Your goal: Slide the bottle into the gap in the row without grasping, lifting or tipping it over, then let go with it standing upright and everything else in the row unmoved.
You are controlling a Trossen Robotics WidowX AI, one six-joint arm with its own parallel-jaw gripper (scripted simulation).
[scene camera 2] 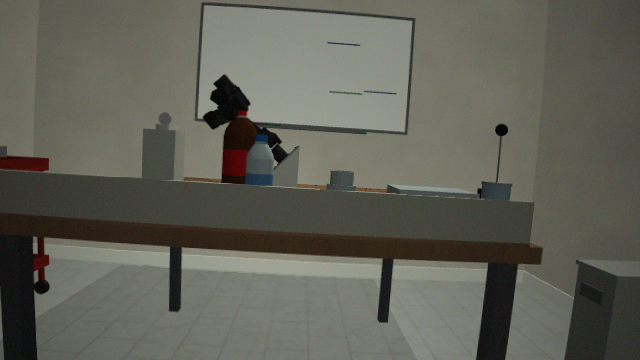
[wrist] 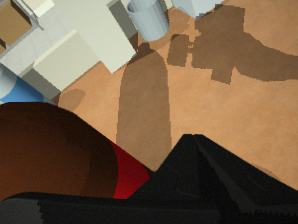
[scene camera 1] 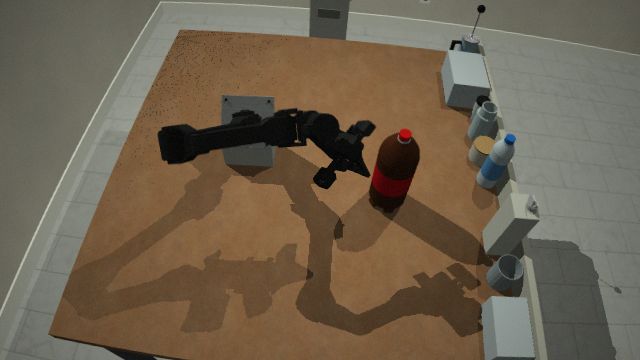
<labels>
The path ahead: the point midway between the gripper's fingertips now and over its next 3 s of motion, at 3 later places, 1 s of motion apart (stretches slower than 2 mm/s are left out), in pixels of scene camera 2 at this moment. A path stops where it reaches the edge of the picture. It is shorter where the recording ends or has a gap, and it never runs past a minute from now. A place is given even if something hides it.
The gripper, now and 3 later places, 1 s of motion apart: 214, 125; 249, 104; 250, 115; 249, 127
</labels>
